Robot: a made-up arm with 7 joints.
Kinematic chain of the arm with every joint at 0, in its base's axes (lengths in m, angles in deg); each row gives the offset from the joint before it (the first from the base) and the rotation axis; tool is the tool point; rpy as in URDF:
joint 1: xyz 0.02 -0.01 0.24 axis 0 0.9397 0.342
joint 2: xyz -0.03 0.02 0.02 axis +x
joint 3: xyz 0.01 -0.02 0 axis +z
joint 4: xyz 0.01 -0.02 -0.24 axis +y
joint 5: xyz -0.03 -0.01 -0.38 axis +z
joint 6: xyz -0.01 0 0 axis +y
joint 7: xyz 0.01 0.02 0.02 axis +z
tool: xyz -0.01 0 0.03 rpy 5.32 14.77 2.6
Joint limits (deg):
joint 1: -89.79..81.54
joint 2: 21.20..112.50
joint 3: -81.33..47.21
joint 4: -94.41..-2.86
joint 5: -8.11..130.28
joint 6: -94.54..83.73
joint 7: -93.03..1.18
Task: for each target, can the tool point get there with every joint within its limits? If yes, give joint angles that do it. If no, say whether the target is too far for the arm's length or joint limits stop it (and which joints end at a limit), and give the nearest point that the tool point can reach.
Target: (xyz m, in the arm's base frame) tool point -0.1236 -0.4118 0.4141
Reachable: no: joint limits stop it (at a limit: joint 1, joint 2, joint 3, joint 4, joint 5, joint 7) | nearest point -0.2092 -0.3694 0.1338 | short by 0.296 m
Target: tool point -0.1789 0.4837 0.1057
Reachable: yes | joints 66.10 63.69 29.64 -50.32 60.33 -8.40 -53.81
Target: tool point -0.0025 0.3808 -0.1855
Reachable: yes | joints 20.08 61.62 -35.32 -55.39 38.21 -75.06 -85.88
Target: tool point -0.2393 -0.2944 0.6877
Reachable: no: joint limits stop it (at a limit: joint 2, joint 3, joint 4, joint 5, joint 6, joint 7) | nearest point -0.1499 0.0710 0.6305 | short by 0.381 m
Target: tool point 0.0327 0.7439 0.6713
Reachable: no: too far | nearest point 0.0255 0.5714 0.5595 | short by 0.206 m
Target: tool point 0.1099 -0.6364 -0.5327
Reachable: no: too far | nearest point 0.0819 -0.2431 -0.2196 | short by 0.503 m
